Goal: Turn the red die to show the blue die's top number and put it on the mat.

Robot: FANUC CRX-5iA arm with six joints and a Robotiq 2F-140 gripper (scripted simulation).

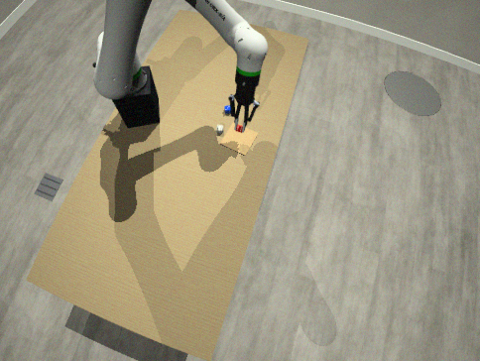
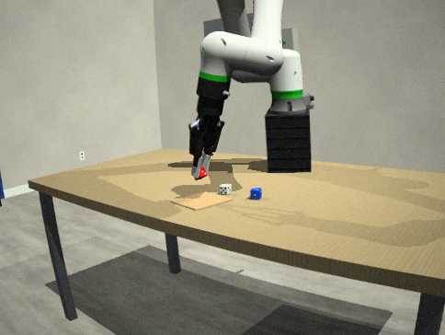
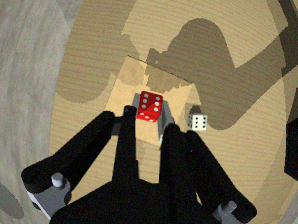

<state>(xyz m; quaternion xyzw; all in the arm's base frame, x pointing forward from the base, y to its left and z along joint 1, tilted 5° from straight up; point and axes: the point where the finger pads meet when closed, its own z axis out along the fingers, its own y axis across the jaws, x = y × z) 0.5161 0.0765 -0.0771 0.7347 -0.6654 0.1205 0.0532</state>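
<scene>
Now: the red die 3 cm below my hand and 1 cm to the right of it. From my hand the other things lie so: blue die (12 cm behind, 11 cm to the left, 10 cm below); then tan mat (11 cm below, 1 cm to the right); then white die (10 cm below, 10 cm behind, 1 cm to the right).
</scene>
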